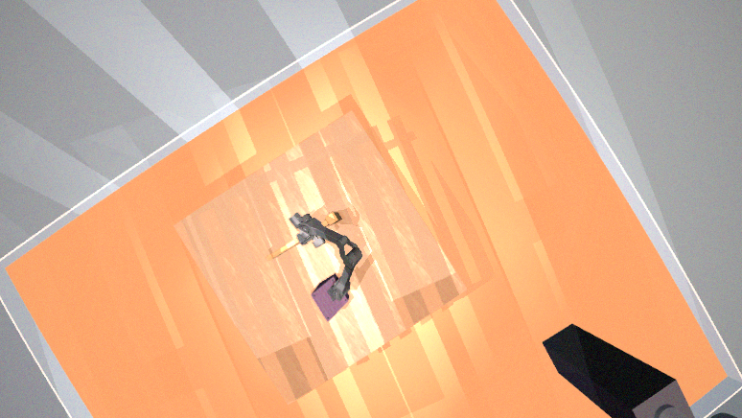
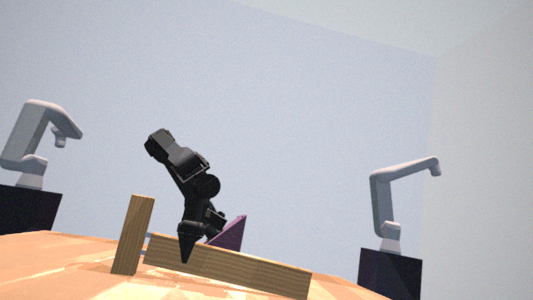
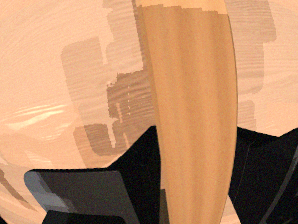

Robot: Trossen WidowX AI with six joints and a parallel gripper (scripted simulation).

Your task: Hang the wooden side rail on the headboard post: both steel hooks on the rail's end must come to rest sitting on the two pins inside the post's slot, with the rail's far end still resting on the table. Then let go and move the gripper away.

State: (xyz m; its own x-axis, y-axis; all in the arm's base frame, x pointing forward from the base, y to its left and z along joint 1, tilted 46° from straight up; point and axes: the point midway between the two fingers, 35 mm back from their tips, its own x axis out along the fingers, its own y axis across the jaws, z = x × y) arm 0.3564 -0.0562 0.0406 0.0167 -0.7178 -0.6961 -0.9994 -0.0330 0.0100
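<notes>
The headboard post is 130 mm to the right of my gripper tip and 40 mm above it.
</notes>
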